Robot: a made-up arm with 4 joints.
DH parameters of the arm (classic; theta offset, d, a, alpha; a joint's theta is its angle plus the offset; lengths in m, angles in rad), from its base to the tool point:
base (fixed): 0 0.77 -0.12 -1.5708
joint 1: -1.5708 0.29 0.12 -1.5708
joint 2: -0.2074 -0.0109 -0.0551 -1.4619
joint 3: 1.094 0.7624 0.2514 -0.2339
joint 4: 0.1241 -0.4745 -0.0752 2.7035
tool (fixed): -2.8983 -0.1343 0 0
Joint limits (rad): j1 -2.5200..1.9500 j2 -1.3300..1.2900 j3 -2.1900..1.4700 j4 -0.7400..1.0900
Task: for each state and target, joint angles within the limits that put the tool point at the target. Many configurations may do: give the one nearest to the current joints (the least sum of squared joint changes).
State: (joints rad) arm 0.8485 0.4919 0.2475 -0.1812
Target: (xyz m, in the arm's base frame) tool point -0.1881 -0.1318 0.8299
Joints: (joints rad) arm 0.4511 0.5860 0.1149 0.4034
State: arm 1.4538 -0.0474 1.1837 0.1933
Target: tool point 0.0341 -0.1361 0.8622
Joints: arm 1.9019 0.1363 0.5734 0.0153
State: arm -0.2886 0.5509 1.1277 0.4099
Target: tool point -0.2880 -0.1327 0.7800
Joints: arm 0.2551 0.4500 1.0551 0.9224
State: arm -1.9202 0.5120 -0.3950 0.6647
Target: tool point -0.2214 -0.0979 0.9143
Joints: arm -2.3856 0.7963 -1.2627 0.8650
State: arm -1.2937 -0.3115 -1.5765 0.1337
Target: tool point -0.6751 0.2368 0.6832
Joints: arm -2.0171 -1.0045 -1.1812 0.8694
